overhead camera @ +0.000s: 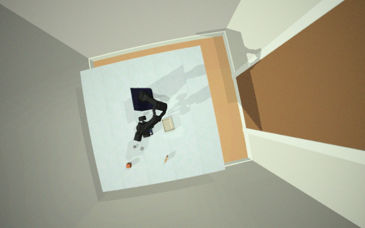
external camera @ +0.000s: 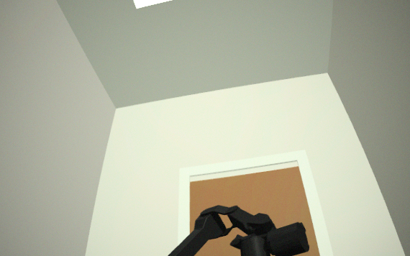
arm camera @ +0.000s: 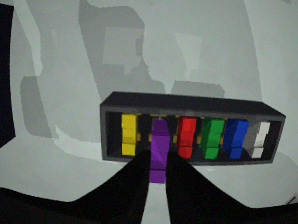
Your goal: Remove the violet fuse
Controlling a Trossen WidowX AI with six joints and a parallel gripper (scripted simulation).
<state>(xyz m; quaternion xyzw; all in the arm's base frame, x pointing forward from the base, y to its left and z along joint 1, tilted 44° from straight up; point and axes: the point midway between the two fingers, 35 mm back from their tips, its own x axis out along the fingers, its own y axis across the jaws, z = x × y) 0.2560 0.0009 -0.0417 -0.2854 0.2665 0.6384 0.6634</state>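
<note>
My gripper tip is now 19 cm to the right of the cream tray, 6 cm above it and 4 cm short of it. Round my gripper tip: orange cube 34 cm ahead, 29 cm to the right, 5 cm below; then orange-brown stick 36 cm ahead, 9 cm to the left, 5 cm below; then small grey piece 20 cm to the right, 18 cm ahead, 6 cm below.
</note>
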